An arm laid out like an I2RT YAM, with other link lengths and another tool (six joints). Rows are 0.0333 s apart.
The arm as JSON. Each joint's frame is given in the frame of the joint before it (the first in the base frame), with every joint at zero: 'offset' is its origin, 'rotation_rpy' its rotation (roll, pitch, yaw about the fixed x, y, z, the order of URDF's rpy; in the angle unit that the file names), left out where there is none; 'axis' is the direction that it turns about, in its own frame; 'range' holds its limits. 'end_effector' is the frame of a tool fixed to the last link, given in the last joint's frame.
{
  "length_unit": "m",
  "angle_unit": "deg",
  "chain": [
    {
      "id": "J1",
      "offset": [
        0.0,
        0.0,
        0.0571
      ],
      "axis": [
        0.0,
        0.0,
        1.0
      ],
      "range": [
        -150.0,
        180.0
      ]
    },
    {
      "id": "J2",
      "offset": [
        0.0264,
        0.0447,
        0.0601
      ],
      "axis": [
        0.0,
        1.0,
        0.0
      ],
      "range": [
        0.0,
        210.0
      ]
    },
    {
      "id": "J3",
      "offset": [
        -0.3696,
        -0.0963,
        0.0
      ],
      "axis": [
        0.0,
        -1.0,
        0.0
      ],
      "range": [
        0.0,
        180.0
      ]
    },
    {
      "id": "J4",
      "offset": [
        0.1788,
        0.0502,
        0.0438
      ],
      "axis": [
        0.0,
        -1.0,
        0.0
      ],
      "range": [
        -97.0,
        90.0
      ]
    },
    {
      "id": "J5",
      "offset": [
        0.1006,
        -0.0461,
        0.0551
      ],
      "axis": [
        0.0,
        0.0,
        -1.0
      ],
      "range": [
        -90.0,
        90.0
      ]
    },
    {
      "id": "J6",
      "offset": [
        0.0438,
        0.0,
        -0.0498
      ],
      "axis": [
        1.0,
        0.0,
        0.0
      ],
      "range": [
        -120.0,
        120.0
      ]
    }
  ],
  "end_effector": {
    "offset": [
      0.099,
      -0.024,
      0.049
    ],
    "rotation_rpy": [
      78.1,
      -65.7,
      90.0
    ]
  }
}
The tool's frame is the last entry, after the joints.
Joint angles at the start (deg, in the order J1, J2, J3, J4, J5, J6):
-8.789, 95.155, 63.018, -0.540, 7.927, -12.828
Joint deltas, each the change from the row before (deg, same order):
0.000, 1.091, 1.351, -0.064, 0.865, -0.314
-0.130, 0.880, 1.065, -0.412, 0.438, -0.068
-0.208, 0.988, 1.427, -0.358, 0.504, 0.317
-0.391, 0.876, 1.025, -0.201, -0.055, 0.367
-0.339, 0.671, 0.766, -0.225, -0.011, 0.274
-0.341, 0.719, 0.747, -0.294, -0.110, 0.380
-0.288, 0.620, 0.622, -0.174, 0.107, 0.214
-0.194, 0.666, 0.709, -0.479, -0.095, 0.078
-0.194, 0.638, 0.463, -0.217, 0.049, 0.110
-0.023, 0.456, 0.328, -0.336, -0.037, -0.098
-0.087, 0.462, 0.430, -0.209, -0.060, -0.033
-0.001, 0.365, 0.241, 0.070, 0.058, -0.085
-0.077, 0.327, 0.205, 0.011, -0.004, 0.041
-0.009, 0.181, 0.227, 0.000, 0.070, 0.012
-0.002, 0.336, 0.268, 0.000, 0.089, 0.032
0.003, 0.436, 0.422, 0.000, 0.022, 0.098
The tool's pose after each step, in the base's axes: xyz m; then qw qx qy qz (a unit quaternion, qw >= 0). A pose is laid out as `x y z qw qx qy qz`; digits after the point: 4 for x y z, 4 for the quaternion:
0.4573 -0.1531 0.3479 0.3375 0.8255 0.1366 0.4313
0.4620 -0.1559 0.3470 0.3407 0.8263 0.1350 0.4276
0.4676 -0.1601 0.3480 0.3441 0.8267 0.1290 0.4261
0.4720 -0.1644 0.3473 0.3438 0.8280 0.1237 0.4253
0.4751 -0.1682 0.3464 0.3437 0.8294 0.1194 0.4239
0.4782 -0.1718 0.3445 0.3424 0.8316 0.1151 0.4219
0.4807 -0.1753 0.3431 0.3430 0.8329 0.1113 0.4198
0.4837 -0.1774 0.3406 0.3418 0.8351 0.1106 0.4166
0.4863 -0.1799 0.3376 0.3416 0.8370 0.1091 0.4133
0.4883 -0.1803 0.3347 0.3407 0.8388 0.1108 0.4100
0.4905 -0.1814 0.3329 0.3401 0.8398 0.1112 0.4082
0.4926 -0.1818 0.3318 0.3407 0.8399 0.1118 0.4075
0.4940 -0.1829 0.3305 0.3405 0.8405 0.1112 0.4065
0.4951 -0.1834 0.3306 0.3411 0.8403 0.1106 0.4066
0.4969 -0.1840 0.3296 0.3415 0.8406 0.1102 0.4058
0.4995 -0.1846 0.3288 0.3412 0.8408 0.1094 0.4058

